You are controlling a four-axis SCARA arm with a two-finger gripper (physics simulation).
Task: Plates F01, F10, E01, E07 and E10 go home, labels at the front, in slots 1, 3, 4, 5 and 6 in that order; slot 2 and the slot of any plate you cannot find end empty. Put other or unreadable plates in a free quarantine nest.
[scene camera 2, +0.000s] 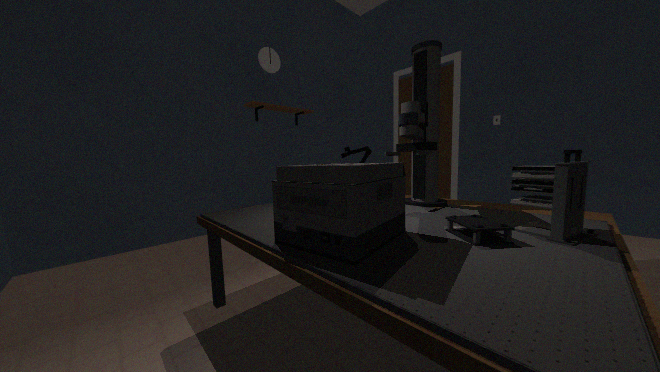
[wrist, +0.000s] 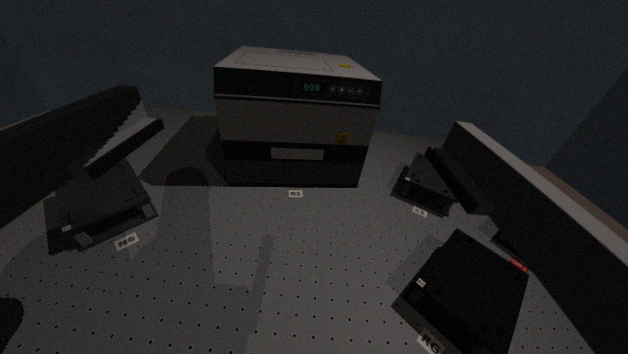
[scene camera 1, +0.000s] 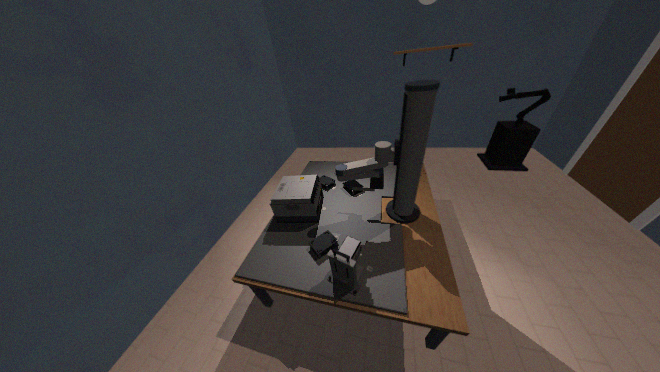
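Pixels of known places: gripper, fingertip midpoint: (scene camera 2: 400, 153) (wrist: 298, 121) (scene camera 1: 353, 181); arm's base, origin of the base link: (scene camera 2: 424, 203) (scene camera 1: 402, 210).
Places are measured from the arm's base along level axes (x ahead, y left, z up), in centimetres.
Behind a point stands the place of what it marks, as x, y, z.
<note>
My gripper (scene camera 1: 365, 188) (wrist: 298, 121) {36.3, 5.0, 29.9} is open and empty; its fingers frame the wrist view left and right. It is level and high, beside the column in scene camera 1. The slotted rack (scene camera 1: 344, 270) {32.9, 64.4, 16.5} (scene camera 2: 570, 200) {38.1, 62.7, 13.4} stands at the near end of the table in scene camera 1. Several flat plate-like layers (scene camera 2: 532, 185) {36.2, 54.0, 17.6} show in it in scene camera 2; no plate label is readable. The red-labelled quarantine nest QR1 is mostly hidden behind the right finger; its red label (wrist: 519, 265) {48.6, -38.3, 1.3} shows. I cannot make out a plate on it.
The boxy reader (scene camera 1: 296, 197) {75.1, 22.6, 26.2} (scene camera 2: 340, 210) {96.8, 23.1, 14.8} (wrist: 297, 120) {64.8, 7.4, 17.9} stands at the table's edge. Dark nest N6 (scene camera 1: 324, 243) {51.1, 43.4, 6.3} (scene camera 2: 479, 222) {53.3, 42.8, 6.3} (wrist: 102, 197) {50.3, 39.5, 6.3} lies beside the rack. Nest L1 (scene camera 1: 327, 182) {67.0, -23.8, 6.3} (wrist: 427, 177) {67.8, -24.5, 6.3} and nest RG (scene camera 1: 353, 187) (wrist: 470, 285) {41.2, -20.9, 6.3} lie beyond the reader. The arm's column (scene camera 1: 414, 150) {-0.2, 7.5, 55.9} (scene camera 2: 426, 100) {6.6, 3.5, 58.6} rises tall.
</note>
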